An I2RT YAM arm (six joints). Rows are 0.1 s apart.
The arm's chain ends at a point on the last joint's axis. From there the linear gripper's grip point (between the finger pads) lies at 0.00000 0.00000 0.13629 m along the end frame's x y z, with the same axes.
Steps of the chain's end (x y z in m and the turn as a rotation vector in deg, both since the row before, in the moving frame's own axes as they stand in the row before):
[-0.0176 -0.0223 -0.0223 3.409 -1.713 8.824]
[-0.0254 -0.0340 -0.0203 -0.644 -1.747 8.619]
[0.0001 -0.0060 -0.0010 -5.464 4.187 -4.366]
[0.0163 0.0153 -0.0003 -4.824 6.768 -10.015]
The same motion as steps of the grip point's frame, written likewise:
[-0.0210 -0.0307 -0.0226 3.409 -1.713 8.824]
[-0.0297 -0.0328 -0.0204 -0.644 -1.747 8.619]
[0.0105 0.0066 -0.0020 -5.464 4.187 -4.366]
[0.0333 0.0253 -0.0017 -4.824 6.768 -10.015]

